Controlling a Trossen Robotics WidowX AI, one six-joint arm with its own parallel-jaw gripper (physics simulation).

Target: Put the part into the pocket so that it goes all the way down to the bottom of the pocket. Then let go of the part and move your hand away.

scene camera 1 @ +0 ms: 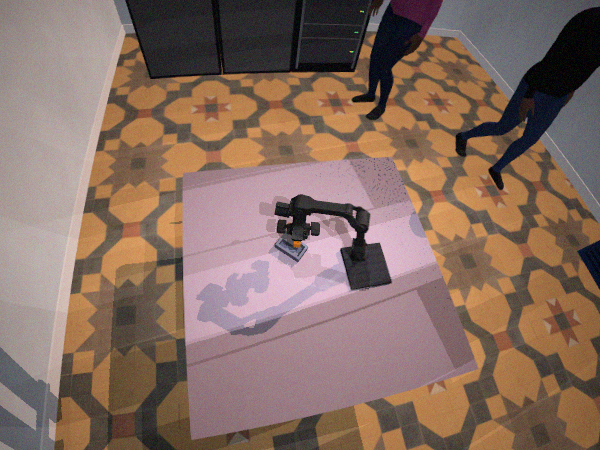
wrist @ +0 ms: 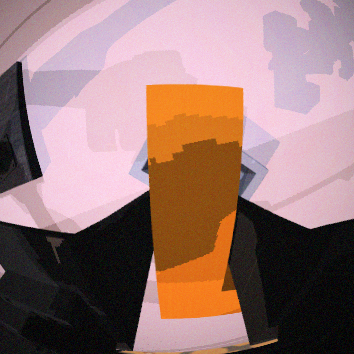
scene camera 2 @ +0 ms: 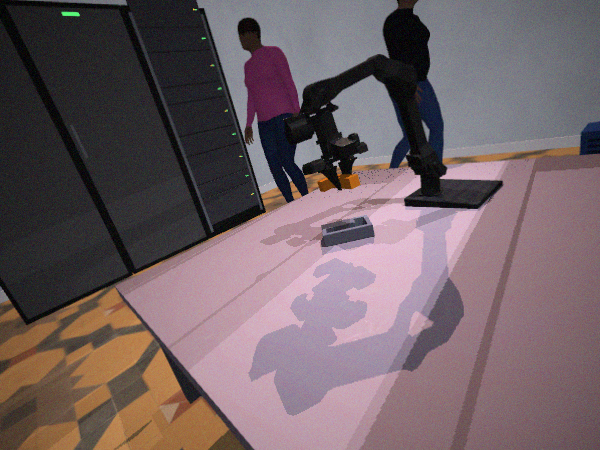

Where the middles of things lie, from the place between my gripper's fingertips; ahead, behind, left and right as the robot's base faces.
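I see the orange part [wrist: 194,131] 20 mm above my hand and 10 mm to the right of it. The grey pocket block [scene camera 2: 356,228] is here as well, and that one sits 120 mm below my hand, 20 mm to the right of it and 10 mm ahead of it.
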